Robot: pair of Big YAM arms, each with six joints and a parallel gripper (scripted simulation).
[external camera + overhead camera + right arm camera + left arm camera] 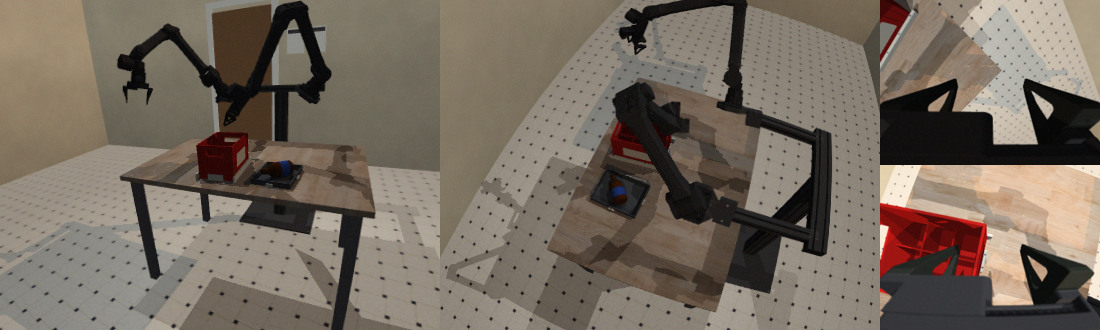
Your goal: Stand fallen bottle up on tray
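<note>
My left hand is 160 mm short of the brown bottle, 340 mm to the right of it and 180 mm above it. Round my left hand: red crate (150 mm ahead, 60 mm to the left, 140 mm below); then dark tray (140 mm ahead, 350 mm to the left, 210 mm below).
</note>
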